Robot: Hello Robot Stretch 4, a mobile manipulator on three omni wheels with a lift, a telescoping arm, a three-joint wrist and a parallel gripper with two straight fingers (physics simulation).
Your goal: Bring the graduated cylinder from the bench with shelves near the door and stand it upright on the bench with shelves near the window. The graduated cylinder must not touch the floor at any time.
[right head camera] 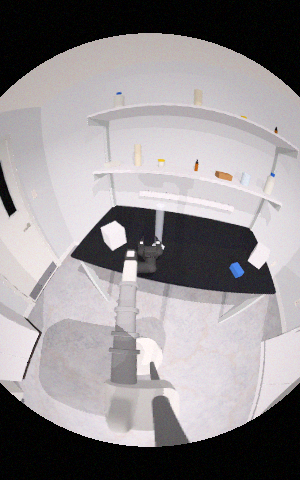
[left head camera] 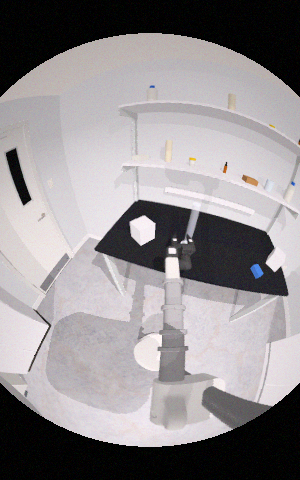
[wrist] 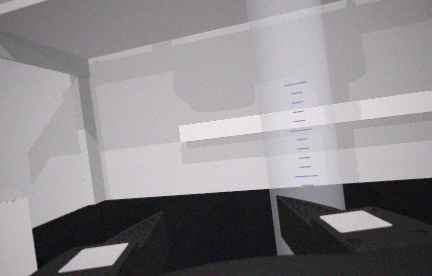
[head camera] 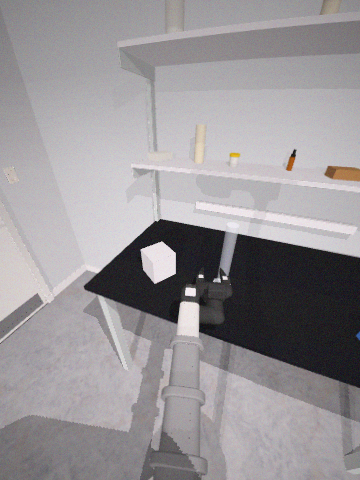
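Seen in the pictures: gripper, fingertip midpoint: (right head camera: 149,236) (left head camera: 180,234) (wrist: 222,223) (head camera: 211,269); robot's base, origin of the base link: (right head camera: 141,354) (left head camera: 154,350).
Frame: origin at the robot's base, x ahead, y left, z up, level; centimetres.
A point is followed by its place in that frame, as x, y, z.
The graduated cylinder (head camera: 228,250) {68.6, -13.8, 110.7} (left head camera: 193,220) {68.5, -13.9, 111.3} (right head camera: 159,225) {68.5, -14.3, 108.9} (wrist: 302,145) {68.6, -13.6, 103.7}, tall and clear with blue marks, stands upright on the black-topped bench (head camera: 290,300) {65.4, -43.7, 88.6} (left head camera: 225,255) {62.4, -43.4, 88.6} (right head camera: 195,255) {62.8, -39.6, 88.6} with shelves near the door. My gripper (head camera: 212,274) {69.7, -8.4, 99.4} (left head camera: 182,240) (right head camera: 150,241) {69.7, -8.4, 99.4} (wrist: 222,223) {69.7, -8.4, 99.4} is open and empty above the bench, low in front of the cylinder. In the wrist view the cylinder is right of the gap between the fingers, and the right fingertip overlaps it. The cylinder's foot is mostly hidden behind the gripper. The window bench is not identifiable in these views.
A white box (head camera: 159,262) {70.4, 14.5, 100.2} (left head camera: 142,230) {69.7, 15.2, 100.6} (right head camera: 114,235) {71.2, 13.6, 99.4} stands left of the gripper. A blue block (left head camera: 256,271) {45.5, -63.3, 92.3} (right head camera: 236,270) {45.2, -63.5, 92.6} and another white box (left head camera: 275,259) {51.0, -85.9, 97.7} (right head camera: 259,255) {50.6, -86.2, 98.8} are at the bench's right. The lower shelf (head camera: 250,176) {91.0, -22.1, 133.9} holds bottles and jars. The door (left head camera: 30,200) {99.9, 146.4, 114.5} is left.
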